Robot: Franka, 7 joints.
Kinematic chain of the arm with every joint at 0, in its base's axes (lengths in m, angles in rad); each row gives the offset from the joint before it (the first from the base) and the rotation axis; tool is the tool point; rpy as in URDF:
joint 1: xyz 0 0 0.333 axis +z
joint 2: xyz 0 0 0 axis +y
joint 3: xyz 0 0 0.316 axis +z
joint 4: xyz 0.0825 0 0 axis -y
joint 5: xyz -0.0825 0 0.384 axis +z
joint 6: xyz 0 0 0 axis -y
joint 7: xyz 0.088 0 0 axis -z
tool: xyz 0 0 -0.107 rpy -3.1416 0 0
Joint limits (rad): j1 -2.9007..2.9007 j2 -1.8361..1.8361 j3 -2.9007..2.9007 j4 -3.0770..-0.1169 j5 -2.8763..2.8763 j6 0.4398..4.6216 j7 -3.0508..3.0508
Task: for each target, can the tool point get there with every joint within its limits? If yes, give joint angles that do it. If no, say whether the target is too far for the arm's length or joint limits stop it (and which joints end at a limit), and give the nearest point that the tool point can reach.
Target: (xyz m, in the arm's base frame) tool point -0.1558 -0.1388 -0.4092
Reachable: no: joint limits stop it (at a limit: joint 2) | nearest point -0.1609 -0.1433 -0.3564 | short by 0.053 m
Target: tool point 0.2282 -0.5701 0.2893
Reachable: yes | joints -0.2076 1.4834 -1.6922 -1.6782 -1.7067 3.8266 -1.5114
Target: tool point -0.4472 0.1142 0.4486
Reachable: yes | joints 1.2331 0.8246 1.9624 -2.1764 -0.7133 1.5420 1.1478
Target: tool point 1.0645 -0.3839 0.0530
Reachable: no: too far | nearest point 0.7834 -0.2825 0.1269 | short by 0.308 m
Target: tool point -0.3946 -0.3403 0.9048
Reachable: yes | joints -1.2673 0.8548 -2.1729 -1.4260 -0.4173 2.9595 -1.5700
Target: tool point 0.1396 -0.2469 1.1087
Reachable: yes | joints -1.7372 -0.2447 0.5032 -0.8933 -1.3911 2.1758 0.6809
